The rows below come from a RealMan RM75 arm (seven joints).
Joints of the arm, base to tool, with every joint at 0 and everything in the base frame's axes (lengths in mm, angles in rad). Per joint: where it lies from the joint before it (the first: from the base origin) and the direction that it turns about. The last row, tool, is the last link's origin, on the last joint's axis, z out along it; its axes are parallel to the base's.
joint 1: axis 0 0 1 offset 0 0 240.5
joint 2: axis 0 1 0 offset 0 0 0
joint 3: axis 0 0 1 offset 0 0 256
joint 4: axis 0 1 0 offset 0 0 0
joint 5: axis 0 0 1 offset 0 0 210
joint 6: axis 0 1 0 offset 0 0 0
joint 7: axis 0 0 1 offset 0 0 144
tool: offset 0 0 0
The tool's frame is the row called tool.
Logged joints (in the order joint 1, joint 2, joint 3, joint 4, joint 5, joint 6, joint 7), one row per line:
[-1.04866 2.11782 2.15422 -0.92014 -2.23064 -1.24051 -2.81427]
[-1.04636 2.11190 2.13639 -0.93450 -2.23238 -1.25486 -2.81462]
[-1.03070 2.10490 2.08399 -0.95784 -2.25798 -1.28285 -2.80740]
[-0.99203 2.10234 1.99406 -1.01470 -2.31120 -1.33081 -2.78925]
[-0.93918 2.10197 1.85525 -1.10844 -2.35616 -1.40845 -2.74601]
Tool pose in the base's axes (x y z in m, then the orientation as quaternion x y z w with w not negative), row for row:
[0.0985 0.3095 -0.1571 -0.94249 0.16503 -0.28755 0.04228]
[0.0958 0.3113 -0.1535 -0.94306 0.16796 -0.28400 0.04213]
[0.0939 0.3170 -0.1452 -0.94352 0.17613 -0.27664 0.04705]
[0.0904 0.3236 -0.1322 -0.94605 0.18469 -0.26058 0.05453]
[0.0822 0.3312 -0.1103 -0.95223 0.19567 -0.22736 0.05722]
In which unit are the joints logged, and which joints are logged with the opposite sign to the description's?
The joints are logged in radians. Opposite sign: joint 1, joint 3, joint 7.
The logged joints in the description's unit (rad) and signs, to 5 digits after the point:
[1.04866 2.11782 -2.15422 -0.92014 -2.23064 -1.24051 2.81427]
[1.04636 2.11190 -2.13639 -0.93450 -2.23238 -1.25486 2.81462]
[1.03070 2.10490 -2.08399 -0.95784 -2.25798 -1.28285 2.80740]
[0.99203 2.10234 -1.99406 -1.01470 -2.31120 -1.33081 2.78925]
[0.93918 2.10197 -1.85525 -1.10844 -2.35616 -1.40845 2.74601]

